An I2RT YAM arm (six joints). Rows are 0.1 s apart.
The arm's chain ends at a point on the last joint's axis. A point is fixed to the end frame.
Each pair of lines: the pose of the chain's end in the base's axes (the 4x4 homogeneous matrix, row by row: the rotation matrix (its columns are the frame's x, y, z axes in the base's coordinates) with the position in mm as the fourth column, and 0 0 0 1 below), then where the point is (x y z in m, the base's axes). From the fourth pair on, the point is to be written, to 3 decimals.
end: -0.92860, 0.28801, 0.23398, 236.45; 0.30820, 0.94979, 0.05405, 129.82; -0.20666, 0.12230, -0.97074, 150.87; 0, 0, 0, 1
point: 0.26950 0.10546 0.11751
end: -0.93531, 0.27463, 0.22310, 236.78; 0.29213, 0.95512, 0.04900, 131.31; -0.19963, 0.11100, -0.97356, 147.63; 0, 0, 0, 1
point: 0.26985 0.10716 0.11414
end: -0.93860, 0.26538, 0.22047, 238.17; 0.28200, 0.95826, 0.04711, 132.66; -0.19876, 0.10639, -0.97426, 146.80; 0, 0, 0, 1
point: 0.27141 0.10870 0.11334
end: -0.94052, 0.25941, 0.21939, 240.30; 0.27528, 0.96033, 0.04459, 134.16; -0.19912, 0.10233, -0.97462, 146.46; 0, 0, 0, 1
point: 0.274 0.110 0.113
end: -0.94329, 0.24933, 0.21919, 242.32; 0.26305, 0.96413, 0.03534, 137.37; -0.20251, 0.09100, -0.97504, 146.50; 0, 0, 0, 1
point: 0.276 0.113 0.113
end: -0.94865, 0.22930, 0.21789, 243.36; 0.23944, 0.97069, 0.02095, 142.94; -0.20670, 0.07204, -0.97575, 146.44; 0, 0, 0, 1
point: 0.277 0.119 0.114
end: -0.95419, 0.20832, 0.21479, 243.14; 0.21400, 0.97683, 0.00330, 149.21; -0.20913, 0.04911, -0.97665, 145.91; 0, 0, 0, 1
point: 0.278 0.125 0.114
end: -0.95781, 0.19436, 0.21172, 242.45; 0.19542, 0.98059, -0.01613, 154.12; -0.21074, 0.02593, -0.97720, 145.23; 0, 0, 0, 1
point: 0.277 0.130 0.113
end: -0.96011, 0.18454, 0.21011, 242.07; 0.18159, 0.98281, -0.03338, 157.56; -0.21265, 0.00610, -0.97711, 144.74; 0, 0, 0, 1
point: 0.277 0.133 0.113
